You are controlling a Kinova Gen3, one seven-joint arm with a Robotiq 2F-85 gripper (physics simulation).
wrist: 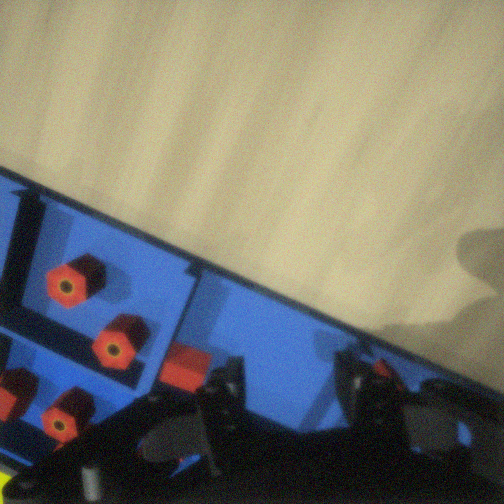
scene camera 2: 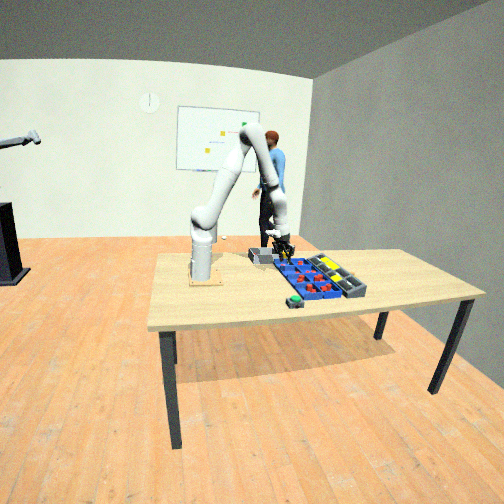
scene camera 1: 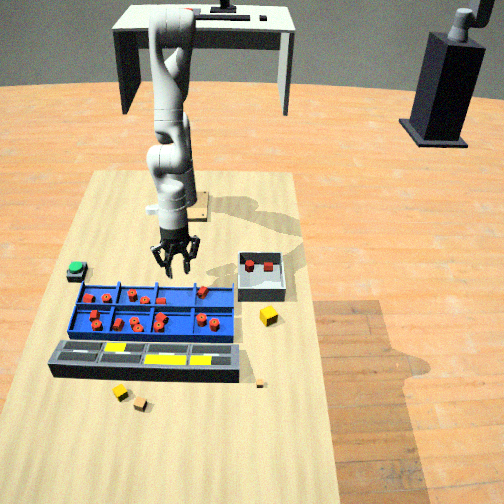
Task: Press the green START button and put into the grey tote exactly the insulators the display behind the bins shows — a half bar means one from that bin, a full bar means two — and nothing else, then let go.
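Observation:
My gripper (scene camera 1: 176, 270) hangs open and empty just above the back edge of the blue bin tray (scene camera 1: 152, 312), over its third column. The tray holds several red insulators in eight compartments. The grey tote (scene camera 1: 261, 276) to the right of the tray holds two red insulators (scene camera 1: 258, 266). The display (scene camera 1: 145, 358) in front of the tray shows yellow bars: a half bar (scene camera 1: 115, 346), a full bar (scene camera 1: 165, 359) and a half bar (scene camera 1: 200, 359). The green START button (scene camera 1: 76, 269) sits left of the tray. In the wrist view my open fingers (wrist: 292, 385) frame a blue compartment.
A yellow cube (scene camera 1: 268, 315) lies right of the tray. A yellow cube (scene camera 1: 120, 391) and two small tan cubes (scene camera 1: 140, 403) lie beyond the display. The arm's base plate (scene camera 1: 198, 206) is behind the gripper. A person (scene camera 2: 270, 187) stands behind the table.

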